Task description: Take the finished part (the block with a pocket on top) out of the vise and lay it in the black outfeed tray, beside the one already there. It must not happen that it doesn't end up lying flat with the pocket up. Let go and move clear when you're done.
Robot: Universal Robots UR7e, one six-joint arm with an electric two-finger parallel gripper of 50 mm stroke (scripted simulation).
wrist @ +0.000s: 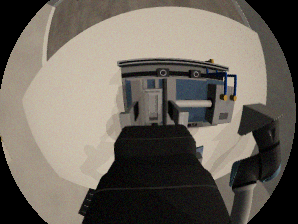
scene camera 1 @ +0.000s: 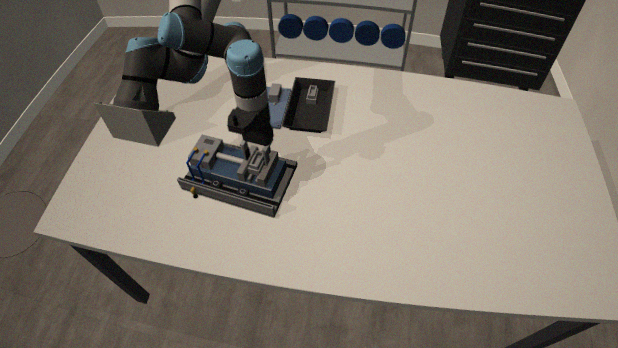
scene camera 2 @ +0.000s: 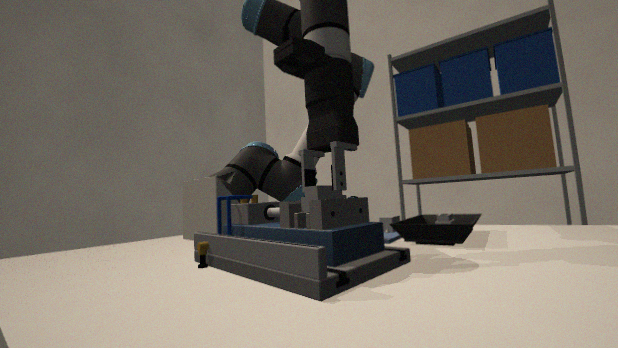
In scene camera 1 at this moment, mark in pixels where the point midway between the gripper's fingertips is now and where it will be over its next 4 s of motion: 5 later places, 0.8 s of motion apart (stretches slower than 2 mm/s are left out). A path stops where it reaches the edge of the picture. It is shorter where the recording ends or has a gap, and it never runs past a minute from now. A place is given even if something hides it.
My gripper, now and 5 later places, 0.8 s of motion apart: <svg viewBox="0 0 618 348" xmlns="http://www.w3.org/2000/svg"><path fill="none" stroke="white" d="M257 160L256 155L255 149L279 126L306 87L306 88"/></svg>
